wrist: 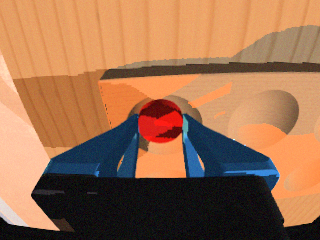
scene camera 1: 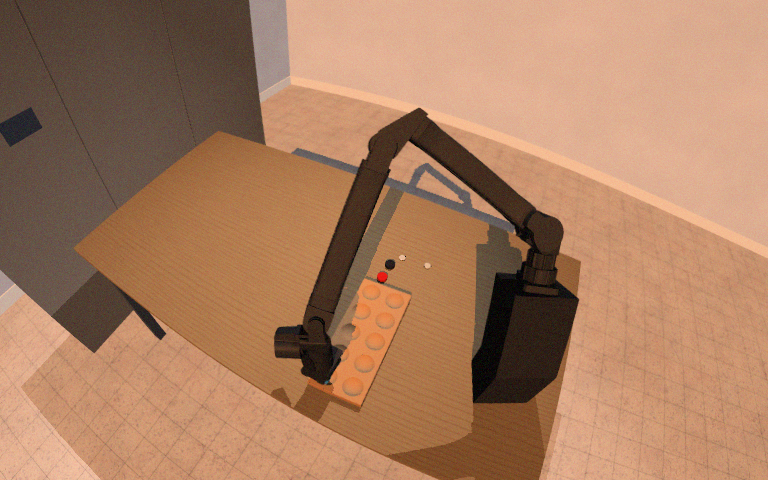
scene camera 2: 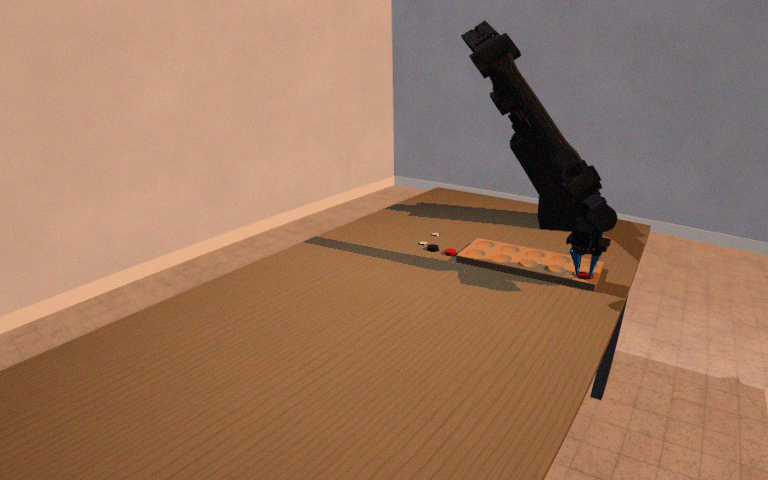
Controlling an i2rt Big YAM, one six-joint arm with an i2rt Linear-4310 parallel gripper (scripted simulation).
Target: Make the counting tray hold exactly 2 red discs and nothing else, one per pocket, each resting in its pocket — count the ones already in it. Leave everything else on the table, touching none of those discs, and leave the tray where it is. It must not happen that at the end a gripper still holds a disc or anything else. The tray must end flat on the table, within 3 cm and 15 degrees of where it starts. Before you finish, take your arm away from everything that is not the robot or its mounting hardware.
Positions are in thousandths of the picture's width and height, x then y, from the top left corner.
Labels:
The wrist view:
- gripper: 502, 506
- orange counting tray: 817, 440
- red disc: 502, 506

